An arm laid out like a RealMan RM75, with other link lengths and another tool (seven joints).
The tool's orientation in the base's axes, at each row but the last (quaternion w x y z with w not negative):
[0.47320, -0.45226, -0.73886, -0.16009]
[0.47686, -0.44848, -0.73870, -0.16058]
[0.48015, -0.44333, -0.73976, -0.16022]
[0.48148, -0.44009, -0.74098, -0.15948]
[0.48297, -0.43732, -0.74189, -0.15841]
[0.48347, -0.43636, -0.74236, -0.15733]
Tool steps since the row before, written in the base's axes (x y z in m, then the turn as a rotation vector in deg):
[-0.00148, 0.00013, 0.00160, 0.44, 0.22, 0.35]
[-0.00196, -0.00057, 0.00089, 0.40, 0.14, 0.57]
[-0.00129, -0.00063, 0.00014, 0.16, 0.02, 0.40]
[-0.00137, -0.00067, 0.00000, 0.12, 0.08, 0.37]
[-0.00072, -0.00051, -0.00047, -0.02, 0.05, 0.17]
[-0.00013, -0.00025, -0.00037, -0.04, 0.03, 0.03]
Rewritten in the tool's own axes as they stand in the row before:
[0.00163, -0.00145, 0.00011, 0.35, 0.41, -0.27]
[0.00074, -0.00208, 0.00028, 0.50, 0.29, -0.41]
[-0.00001, -0.00142, 0.00025, 0.33, 0.07, -0.27]
[-0.00013, -0.00148, 0.00034, 0.34, 0.07, -0.20]
[-0.00055, -0.00078, 0.00031, 0.17, -0.02, -0.04]
[-0.00042, -0.00018, 0.00009, 0.05, -0.02, 0.03]

